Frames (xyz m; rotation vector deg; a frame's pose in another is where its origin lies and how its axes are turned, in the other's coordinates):
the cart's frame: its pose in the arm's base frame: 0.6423 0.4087 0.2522 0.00 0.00 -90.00
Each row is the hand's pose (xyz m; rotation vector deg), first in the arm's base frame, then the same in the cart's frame.
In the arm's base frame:
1: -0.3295 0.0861 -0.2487 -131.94 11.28 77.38
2: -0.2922 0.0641 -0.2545 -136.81 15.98 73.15
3: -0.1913 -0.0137 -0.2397 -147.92 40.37 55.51
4: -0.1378 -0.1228 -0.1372 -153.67 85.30 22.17
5: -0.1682 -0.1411 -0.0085 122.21 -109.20 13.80
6: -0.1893 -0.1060 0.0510 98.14 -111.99 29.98
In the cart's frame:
1: 0.3226 -0.9718 -0.5009 103.79 87.44 -82.38
2: 0.3446 -0.9345 -0.5067 109.87 86.89 -76.48
3: 0.4224 -0.8336 -0.4919 134.14 76.62 -56.84
4: 0.5315 -0.7801 -0.3894 164.30 47.01 -18.27
5: 0.5498 -0.8105 -0.2607 173.41 9.75 27.15
6: 0.5147 -0.8316 -0.2012 166.97 -11.01 54.03

